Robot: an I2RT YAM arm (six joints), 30 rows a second.
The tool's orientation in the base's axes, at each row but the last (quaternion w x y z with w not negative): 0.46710 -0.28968 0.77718 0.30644; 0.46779 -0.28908 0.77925 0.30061; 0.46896 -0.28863 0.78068 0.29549; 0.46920 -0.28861 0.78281 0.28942; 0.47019 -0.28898 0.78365 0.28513; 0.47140 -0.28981 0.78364 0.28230; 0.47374 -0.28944 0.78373 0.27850; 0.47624 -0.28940 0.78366 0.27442; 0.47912 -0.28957 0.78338 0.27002
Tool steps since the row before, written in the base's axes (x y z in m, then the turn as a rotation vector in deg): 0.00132 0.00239 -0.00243 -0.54 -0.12 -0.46; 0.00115 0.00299 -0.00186 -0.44 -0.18 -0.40; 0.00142 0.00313 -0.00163 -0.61 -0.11 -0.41; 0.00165 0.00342 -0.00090 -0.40 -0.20 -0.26; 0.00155 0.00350 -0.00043 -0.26 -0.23 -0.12; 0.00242 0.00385 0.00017 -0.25 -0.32 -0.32; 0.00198 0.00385 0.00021 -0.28 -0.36 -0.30; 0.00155 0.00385 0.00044 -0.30 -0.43 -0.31; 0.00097 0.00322 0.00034 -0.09 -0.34 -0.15
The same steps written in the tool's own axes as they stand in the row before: 0.00128 0.00007 0.00342 0.65 0.23 -0.21; 0.00072 0.00074 0.00356 0.57 0.13 -0.22; 0.00037 0.00072 0.00372 0.63 0.29 -0.27; -0.00045 0.00092 0.00377 0.43 0.11 -0.27; -0.00086 0.00115 0.00357 0.25 0.01 -0.27; -0.00182 0.00088 0.00408 0.45 -0.09 -0.25; -0.00168 0.00122 0.00380 0.45 -0.09 -0.30; -0.00173 0.00158 0.00345 0.48 -0.13 -0.36; -0.00130 0.00157 0.00270 0.24 -0.19 -0.23
